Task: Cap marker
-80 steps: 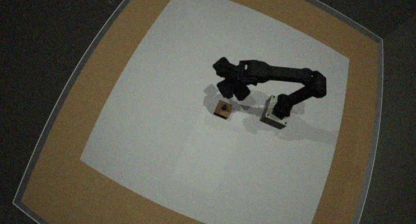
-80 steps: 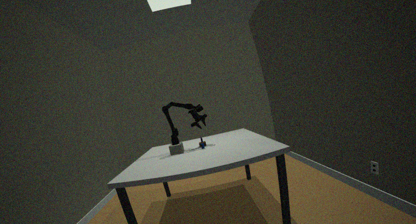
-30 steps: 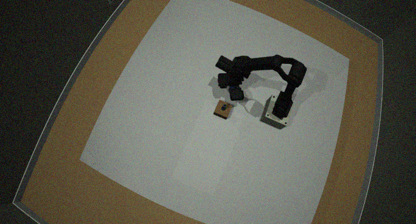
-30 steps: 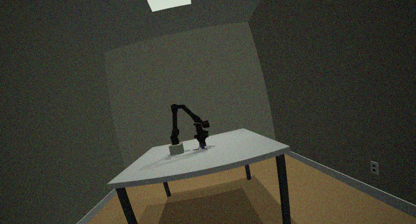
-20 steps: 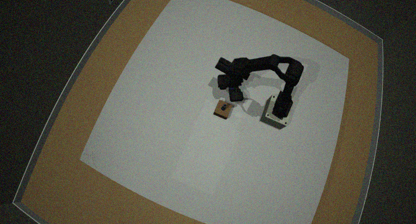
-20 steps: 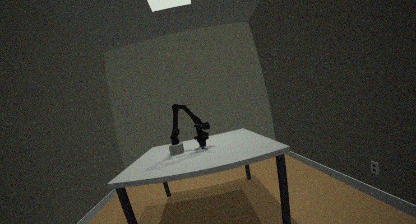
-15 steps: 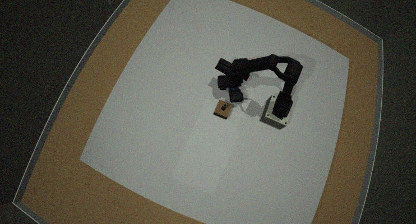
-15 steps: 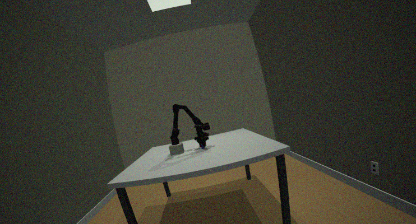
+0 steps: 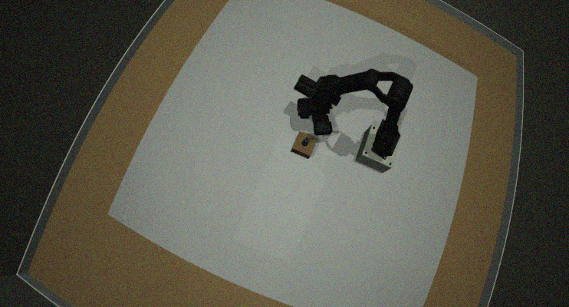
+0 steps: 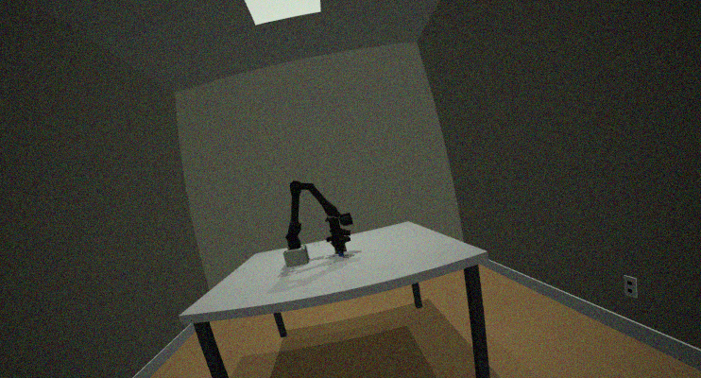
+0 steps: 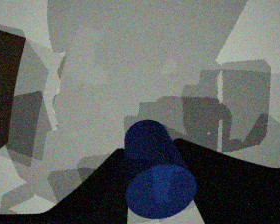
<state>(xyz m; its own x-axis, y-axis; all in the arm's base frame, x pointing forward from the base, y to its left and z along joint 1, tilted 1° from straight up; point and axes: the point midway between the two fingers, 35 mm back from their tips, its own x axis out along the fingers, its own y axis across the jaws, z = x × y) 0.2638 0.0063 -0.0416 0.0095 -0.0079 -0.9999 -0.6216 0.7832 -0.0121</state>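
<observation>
Now: the marker 20 mm behind my gripper tip, 120 mm to the left of it and 60 mm above it. Also, from my gripper tip: blue cap (10 mm above); holder block (20 mm behind, 120 mm to the left, 10 mm above).
</observation>
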